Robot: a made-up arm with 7 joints. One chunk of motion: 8 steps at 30 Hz.
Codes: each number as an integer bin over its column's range. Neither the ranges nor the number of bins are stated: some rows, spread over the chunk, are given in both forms.
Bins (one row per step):
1: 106 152 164 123 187 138
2: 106 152 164 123 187 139
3: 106 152 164 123 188 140
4: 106 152 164 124 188 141
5: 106 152 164 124 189 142
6: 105 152 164 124 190 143
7: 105 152 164 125 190 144
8: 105 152 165 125 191 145
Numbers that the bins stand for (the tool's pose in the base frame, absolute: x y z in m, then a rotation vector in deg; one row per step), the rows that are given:
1: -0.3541 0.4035 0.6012 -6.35 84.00 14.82
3: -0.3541 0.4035 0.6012 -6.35 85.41 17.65
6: -0.3706 0.4035 0.6012 -4.94 88.24 21.88
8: -0.3706 0.4035 0.6176 -3.53 89.65 24.71
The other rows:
2: -0.3541 0.4035 0.6012 -6.35 84.00 16.24
4: -0.3541 0.4035 0.6012 -4.94 85.41 19.06
5: -0.3541 0.4035 0.6012 -4.94 86.82 20.47
7: -0.3706 0.4035 0.6012 -3.53 88.24 23.29

